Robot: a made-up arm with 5 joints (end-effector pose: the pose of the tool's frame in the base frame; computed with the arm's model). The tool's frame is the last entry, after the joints.
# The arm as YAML. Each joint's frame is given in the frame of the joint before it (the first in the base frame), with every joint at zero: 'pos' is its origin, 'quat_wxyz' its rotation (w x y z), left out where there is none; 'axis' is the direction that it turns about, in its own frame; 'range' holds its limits. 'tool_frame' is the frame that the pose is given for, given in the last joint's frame.
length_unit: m
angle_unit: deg
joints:
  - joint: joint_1
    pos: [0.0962, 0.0, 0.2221]
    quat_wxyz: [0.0, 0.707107, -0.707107, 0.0]
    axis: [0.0, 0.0, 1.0]
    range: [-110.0, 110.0]
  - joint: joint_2
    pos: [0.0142, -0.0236, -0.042]
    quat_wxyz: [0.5, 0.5, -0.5, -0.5]
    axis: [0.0, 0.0, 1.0]
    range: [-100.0, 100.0]
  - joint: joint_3
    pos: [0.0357, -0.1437, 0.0]
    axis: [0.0, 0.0, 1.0]
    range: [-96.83, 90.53]
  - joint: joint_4
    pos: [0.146, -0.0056, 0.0]
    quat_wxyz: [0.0, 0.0, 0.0, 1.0]
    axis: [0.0, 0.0, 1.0]
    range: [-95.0, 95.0]
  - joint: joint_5
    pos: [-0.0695, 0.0, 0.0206]
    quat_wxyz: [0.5, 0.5, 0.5, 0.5]
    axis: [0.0, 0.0, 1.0]
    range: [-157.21, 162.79]
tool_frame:
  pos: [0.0, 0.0, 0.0]
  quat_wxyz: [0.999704, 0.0, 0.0, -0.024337]
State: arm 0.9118 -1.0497 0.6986 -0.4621 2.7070
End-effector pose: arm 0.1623 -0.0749 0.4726 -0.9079 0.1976 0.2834 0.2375
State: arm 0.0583 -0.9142 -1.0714 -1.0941 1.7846
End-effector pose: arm -0.1048 0.0181 0.5158 0.5695 0.4546 0.5095 0.4577
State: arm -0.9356 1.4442 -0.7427 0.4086 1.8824
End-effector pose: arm 0.2790 0.2587 0.0946 -0.0991 -0.2057 0.9568 0.1802
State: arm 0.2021 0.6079 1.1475 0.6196 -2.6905
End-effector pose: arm 0.1598 -0.0065 0.1689 -0.3736 0.1165 -0.9156 0.0920
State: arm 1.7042 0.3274 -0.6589 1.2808 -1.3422
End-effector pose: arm 0.0653 -0.2787 0.3850 -0.0477 -0.3020 -0.9518 0.0221
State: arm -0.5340 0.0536 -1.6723 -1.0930 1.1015
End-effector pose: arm 0.0854 0.0010 0.5802 0.2159 0.8135 0.3849 0.3788
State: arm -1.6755 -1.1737 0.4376 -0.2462 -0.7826
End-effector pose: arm 0.0848 0.0470 0.5126 0.9092 -0.2987 0.1188 0.2646
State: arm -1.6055 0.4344 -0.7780 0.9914 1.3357
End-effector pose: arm 0.0791 0.3071 0.3919 0.0706 -0.4397 0.8885 0.1112
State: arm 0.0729 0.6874 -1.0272 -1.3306 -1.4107
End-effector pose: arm 0.3672 -0.0134 0.4756 -0.6382 0.7682 -0.0345 0.0359
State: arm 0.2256 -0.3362 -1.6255 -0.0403 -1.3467
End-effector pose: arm 0.0197 0.0241 0.6075 -0.5393 0.8145 -0.1550 0.1474
